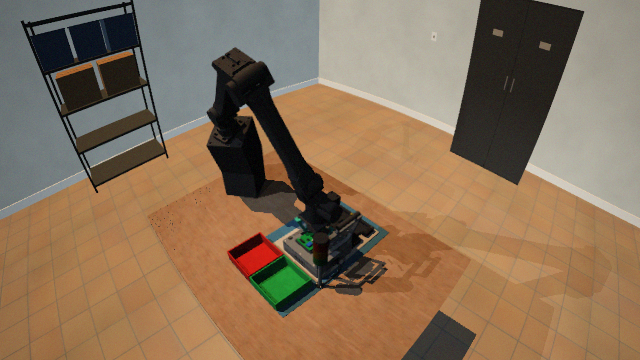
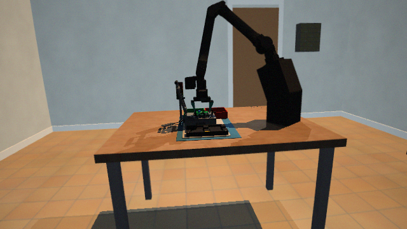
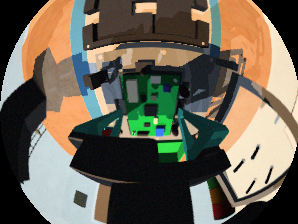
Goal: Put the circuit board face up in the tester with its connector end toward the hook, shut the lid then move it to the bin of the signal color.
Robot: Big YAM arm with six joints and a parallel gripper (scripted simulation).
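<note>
Right now my hand is right at the green circuit board. The rest, counted from my hand: green bin (1 cm behind, 21 cm to the right, 6 cm below); then tester lid (12 cm ahead, 3 cm to the right, 10 cm above); then red bin (15 cm behind, 17 cm to the right, 6 cm below).
</note>
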